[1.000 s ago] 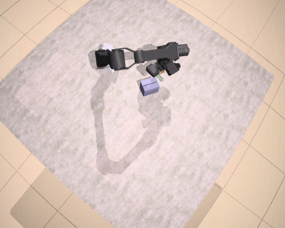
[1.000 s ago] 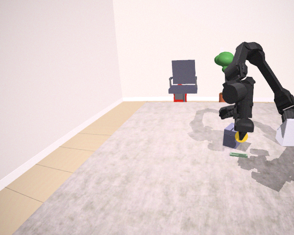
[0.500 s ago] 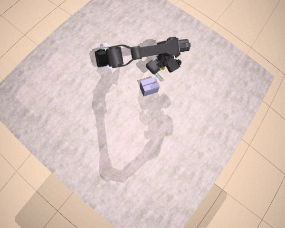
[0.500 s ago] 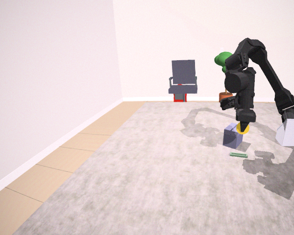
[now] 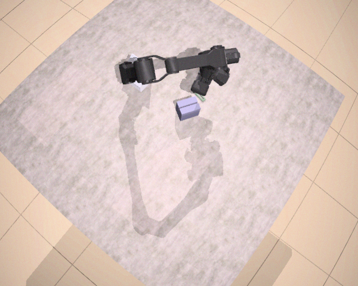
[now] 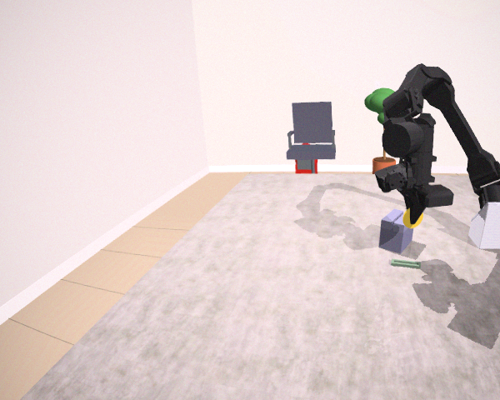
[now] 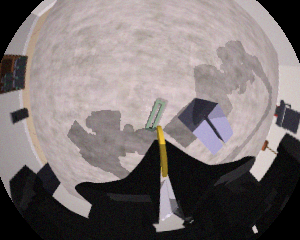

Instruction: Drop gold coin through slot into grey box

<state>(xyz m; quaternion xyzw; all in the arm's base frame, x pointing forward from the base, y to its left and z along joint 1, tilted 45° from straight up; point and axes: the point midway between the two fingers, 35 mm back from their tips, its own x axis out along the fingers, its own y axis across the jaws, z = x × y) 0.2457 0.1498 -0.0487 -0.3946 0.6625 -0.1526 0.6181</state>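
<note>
The gold coin lies 1 cm above my gripper tip.
</note>
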